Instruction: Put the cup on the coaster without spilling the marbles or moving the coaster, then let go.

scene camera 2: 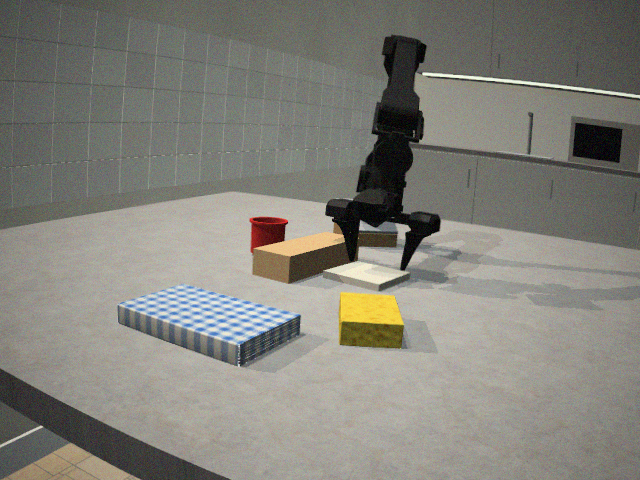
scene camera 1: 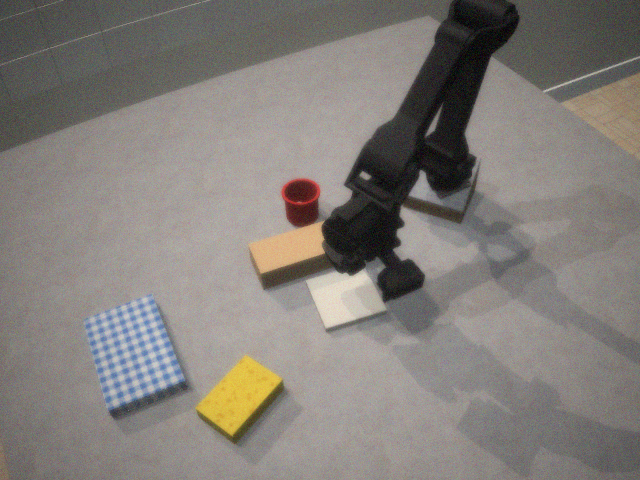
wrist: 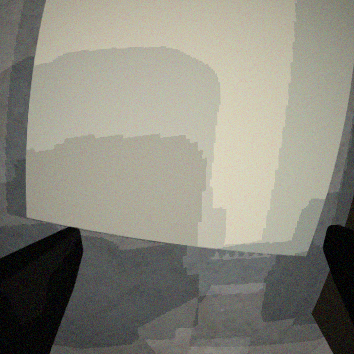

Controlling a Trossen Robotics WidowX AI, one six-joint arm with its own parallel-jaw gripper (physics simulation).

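Frame: origin at the arm's base, x right, y down, z ahead, level; metres.
Where they show: gripper, fingertip midpoint: (scene camera 2: 376,266) (scene camera 1: 371,281) (wrist: 207,241); arm's base, link origin: (scene camera 1: 448,178).
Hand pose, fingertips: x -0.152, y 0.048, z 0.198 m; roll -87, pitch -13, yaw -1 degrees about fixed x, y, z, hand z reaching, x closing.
Things, the pixels of their centre, and the offset from my fingertips. "pt": a spot on its surface instead.
- red cup, body centre: (scene camera 2: 267,237) (scene camera 1: 301,204) dz +0.069, dx +0.188, dy -0.022 m
- flat cream square, surface spot: (wrist: 250,125) (scene camera 2: 361,268) pt dz +0.041, dx +0.003, dy -0.002 m
- long wooden block, body centre: (scene camera 2: 309,255) (scene camera 1: 314,248) dz +0.072, dx +0.087, dy -0.011 m
- yellow sponge, body centre: (scene camera 2: 368,318) (scene camera 1: 240,398) dz +0.245, dx -0.156, dy -0.005 m
- blue checked cloth block, body centre: (scene camera 2: 206,320) (scene camera 1: 132,353) dz +0.394, dx -0.035, dy -0.003 m
A red cup (scene camera 1: 301,206) (scene camera 2: 267,236) stands upright on the table behind the wooden block; the marbles inside cannot be made out. The coaster, a flat cream square (scene camera 1: 341,304) (scene camera 2: 361,272) (wrist: 250,125), lies flat on the table beside the block. My gripper (scene camera 2: 378,264) (wrist: 207,241) is open and empty, low at the coaster's far edge, with its fingers pointing down and wide apart. In scene camera 1 the arm hides one finger and part of the coaster. The cup stands apart from the gripper, across the block, and does not show in the wrist view.
A long wooden block (scene camera 1: 289,253) (scene camera 2: 299,254) lies between cup and coaster, close to one finger. A yellow sponge (scene camera 1: 240,396) (scene camera 2: 370,320) and a blue checked cloth block (scene camera 1: 134,353) (scene camera 2: 206,320) lie nearer scene camera 2. Another block (scene camera 1: 436,209) (scene camera 2: 379,238) lies behind the gripper.
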